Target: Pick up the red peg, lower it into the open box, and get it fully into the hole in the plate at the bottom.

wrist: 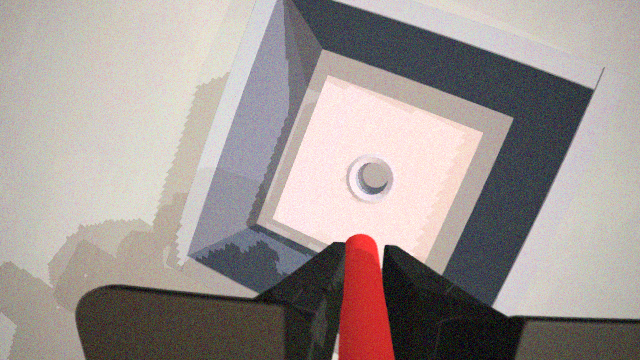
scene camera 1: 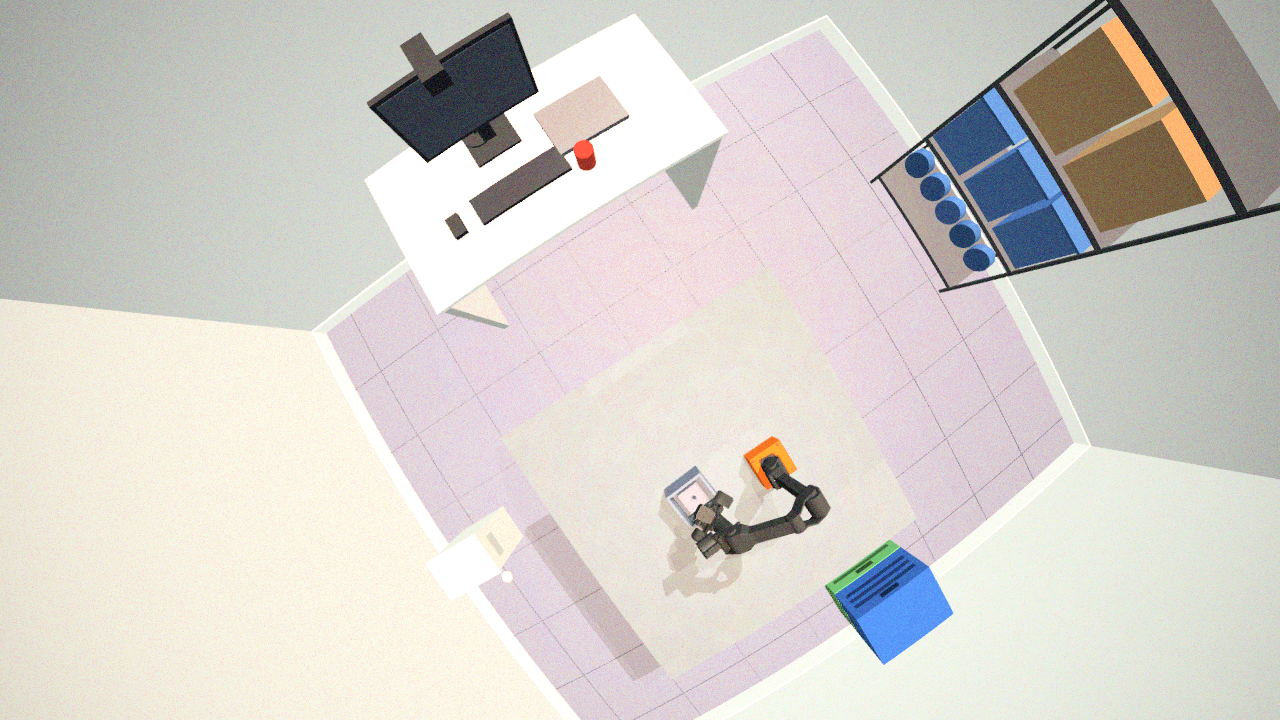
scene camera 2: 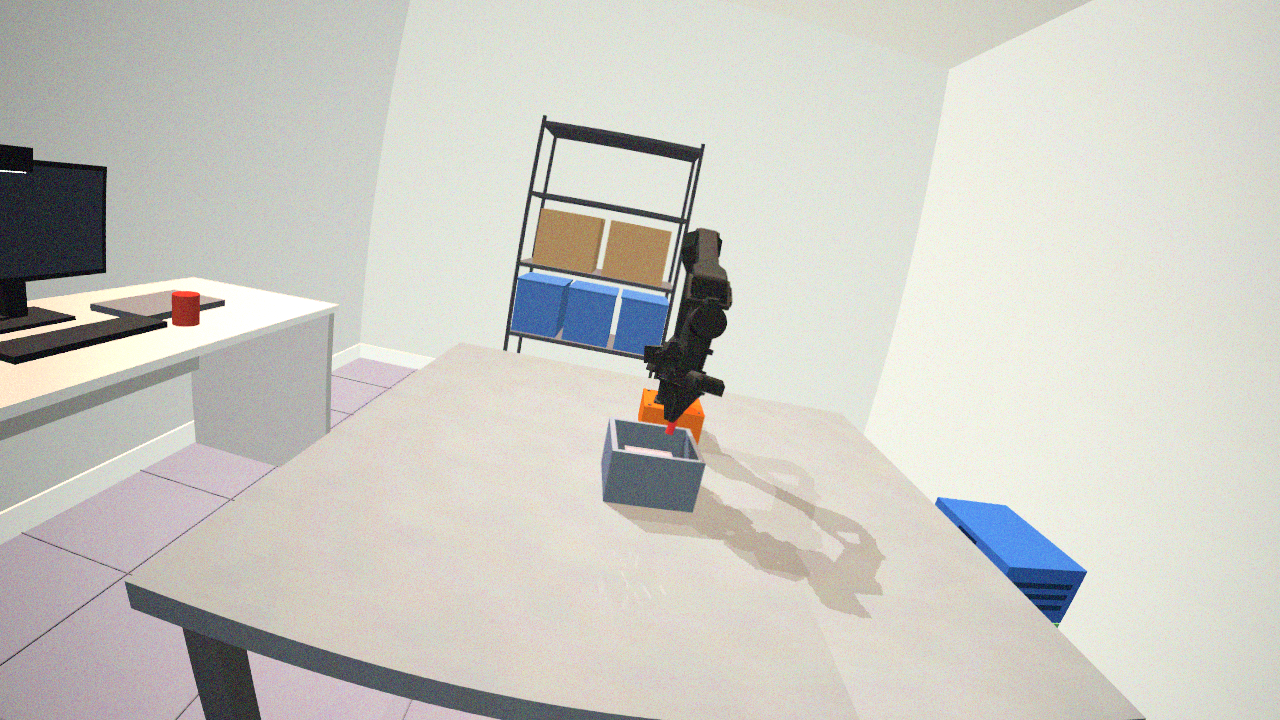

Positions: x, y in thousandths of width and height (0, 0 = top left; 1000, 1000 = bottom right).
Scene:
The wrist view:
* my gripper: 568, 710
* grey box: 848, 310
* pale plate: 666, 435
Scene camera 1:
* my gripper: 549, 706
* grey box: 524, 684
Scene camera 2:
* my gripper: 522, 585

